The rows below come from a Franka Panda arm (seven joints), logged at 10 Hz.
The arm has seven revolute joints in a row. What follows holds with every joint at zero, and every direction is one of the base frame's.
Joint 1 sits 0.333 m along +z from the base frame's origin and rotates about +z.
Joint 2 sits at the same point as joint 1 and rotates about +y.
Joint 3 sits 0.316 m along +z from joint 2 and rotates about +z.
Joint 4 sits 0.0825 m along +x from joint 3 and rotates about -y.
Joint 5 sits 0.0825 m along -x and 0.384 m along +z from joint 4 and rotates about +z.
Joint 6 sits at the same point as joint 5 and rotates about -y.
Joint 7 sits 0.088 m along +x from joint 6 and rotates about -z.
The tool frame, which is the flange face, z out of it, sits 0.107 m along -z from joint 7; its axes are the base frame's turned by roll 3.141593, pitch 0 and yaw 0 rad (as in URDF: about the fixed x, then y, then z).
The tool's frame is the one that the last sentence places.
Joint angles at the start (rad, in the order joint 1, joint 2, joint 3, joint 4, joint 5, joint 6, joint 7):
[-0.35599 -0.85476 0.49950 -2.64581 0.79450 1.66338 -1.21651]
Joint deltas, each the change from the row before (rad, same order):
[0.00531 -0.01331 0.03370 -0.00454 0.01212 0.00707 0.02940]
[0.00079 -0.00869 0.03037 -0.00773 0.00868 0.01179 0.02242]
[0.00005 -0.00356 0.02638 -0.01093 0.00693 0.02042 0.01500]
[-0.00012 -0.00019 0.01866 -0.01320 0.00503 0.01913 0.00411]
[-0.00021 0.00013 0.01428 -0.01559 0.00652 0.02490 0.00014]
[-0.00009 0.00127 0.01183 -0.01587 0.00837 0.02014 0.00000]
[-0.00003 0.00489 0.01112 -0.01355 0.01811 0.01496 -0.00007]
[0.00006 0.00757 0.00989 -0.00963 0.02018 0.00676 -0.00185]
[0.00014 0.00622 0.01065 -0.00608 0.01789 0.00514 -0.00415]
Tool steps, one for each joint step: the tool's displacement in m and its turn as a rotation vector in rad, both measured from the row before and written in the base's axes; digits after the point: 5 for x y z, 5 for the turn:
[-0.00336 0.01153 -0.00356 -0.02143 0.00476 -0.00701]
[-0.00217 0.00765 -0.00555 -0.02118 0.00396 -0.00988]
[-0.00084 0.00468 -0.00702 -0.01923 -0.00036 -0.01051]
[-0.00056 0.00165 -0.00750 -0.01324 -0.00006 -0.00559]
[0.00002 -0.00037 -0.00731 -0.00957 -0.00579 -0.00817]
[-0.00040 -0.00086 -0.00746 -0.00512 -0.00100 -0.00875]
[-0.00032 0.00027 -0.00722 0.00663 0.00409 -0.00983]
[-0.00050 0.00126 -0.00645 0.01221 0.00961 -0.00553]
[-0.00045 0.00216 -0.00497 0.00980 0.00626 -0.00013]

